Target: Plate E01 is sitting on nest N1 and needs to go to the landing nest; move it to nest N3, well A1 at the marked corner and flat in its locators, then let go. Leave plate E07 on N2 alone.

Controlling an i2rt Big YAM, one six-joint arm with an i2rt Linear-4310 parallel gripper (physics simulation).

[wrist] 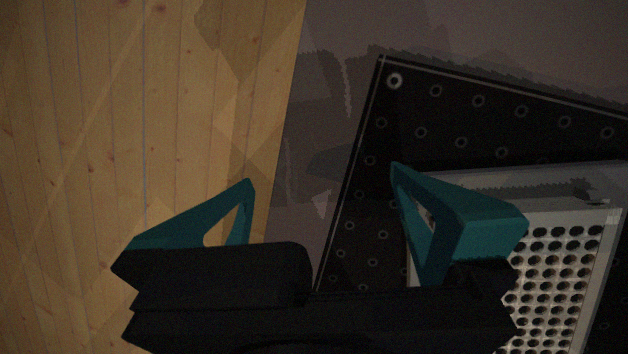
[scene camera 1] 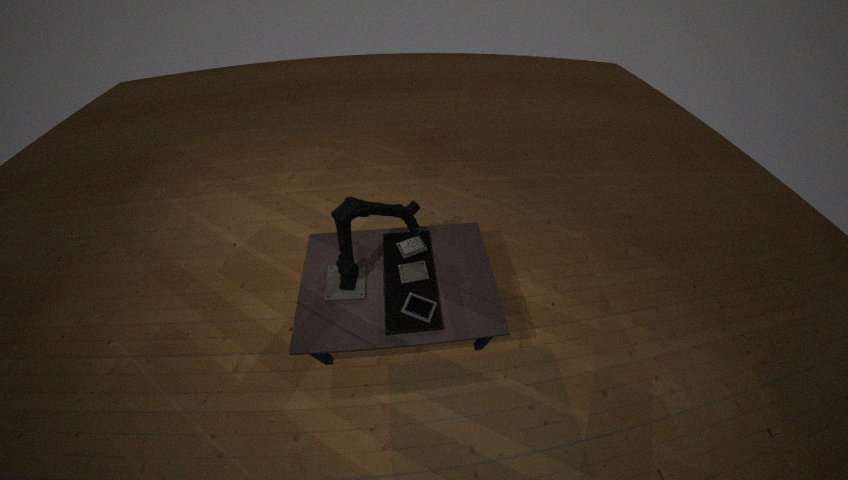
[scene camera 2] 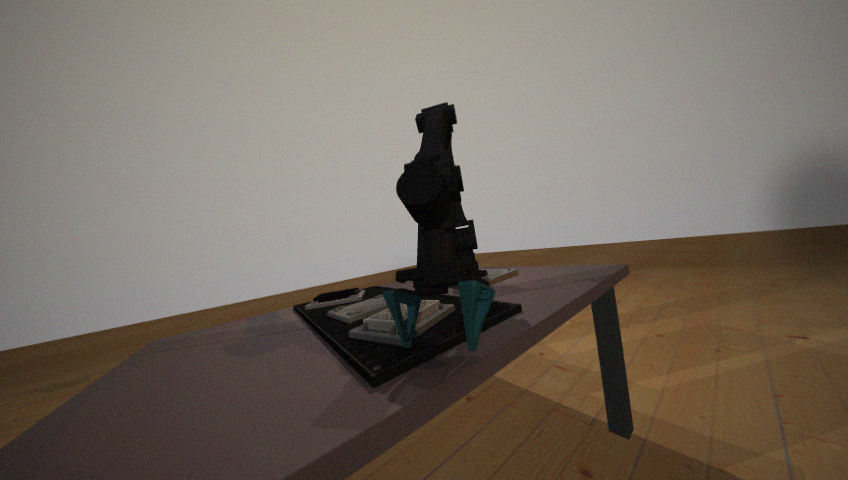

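A white plate with round wells [scene camera 1: 411, 245] [scene camera 2: 380, 322] [wrist: 555, 285] sits on a light nest [scene camera 2: 368, 337] [wrist: 525, 175] at the back end of the black board. A bare light nest [scene camera 1: 412, 271] [scene camera 2: 351, 310] is in the middle. A third nest [scene camera 2: 318, 305] at the near end holds what looks like a dark plate [scene camera 1: 419, 306] [scene camera 2: 339, 294]. No plate or nest number is legible. My gripper [scene camera 1: 420, 230] [scene camera 2: 439, 346] [wrist: 318, 177] is wide open and empty, off the well plate's side. In the wrist view one teal finger overlaps the plate's nest; well A1's corner is hidden there.
The black board [scene camera 1: 392, 324] [scene camera 2: 380, 374] [wrist: 430, 110] has rows of holes and lies on the table [scene camera 1: 470, 279] [scene camera 2: 238, 380]. The arm's base plate [scene camera 1: 333, 291] is left of it in scene camera 1. The table edge runs under the gripper in the wrist view.
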